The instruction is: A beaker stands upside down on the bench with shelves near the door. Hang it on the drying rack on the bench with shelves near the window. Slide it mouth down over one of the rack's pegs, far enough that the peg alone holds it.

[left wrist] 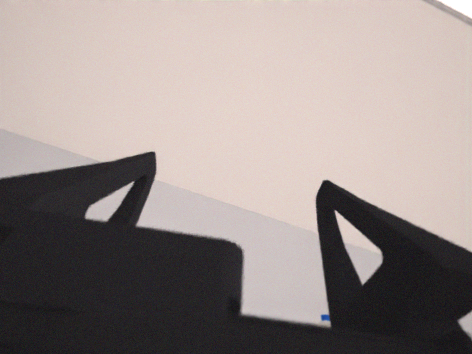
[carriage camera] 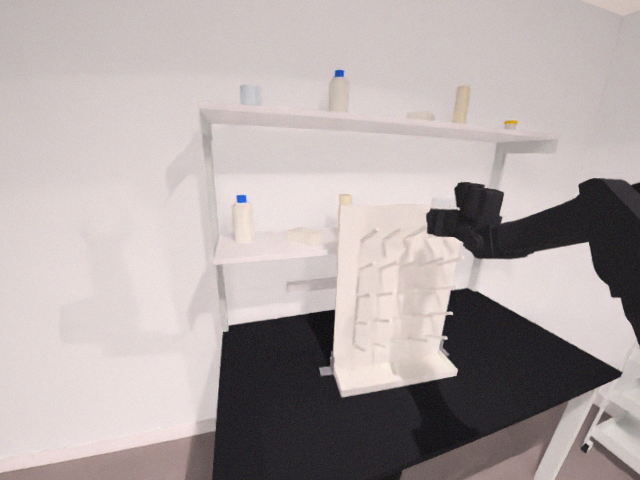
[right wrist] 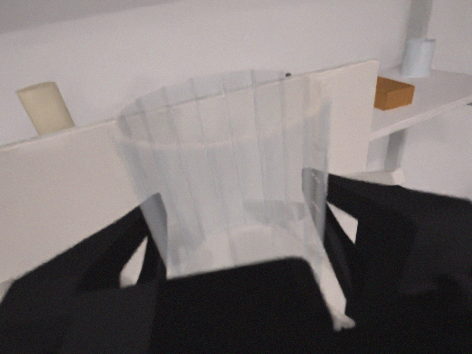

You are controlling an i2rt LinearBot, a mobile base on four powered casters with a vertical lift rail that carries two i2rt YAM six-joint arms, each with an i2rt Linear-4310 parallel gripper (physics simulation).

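The clear beaker is between the fingers of my right gripper, which is shut on it. In the carriage view part of the beaker shows above the dark fingers, at the upper right of the drying rack. The fingers cover part of the rack's top row there. In the right wrist view the rack's board shows through and behind the beaker, and a pale peg shows at the lower right. Whether a peg is inside the beaker I cannot tell. My left gripper is open and empty.
The rack stands on the black bench. Behind it, a lower shelf holds a blue-capped bottle and a cream cylinder. An upper shelf holds more containers. An orange box shows beyond the board.
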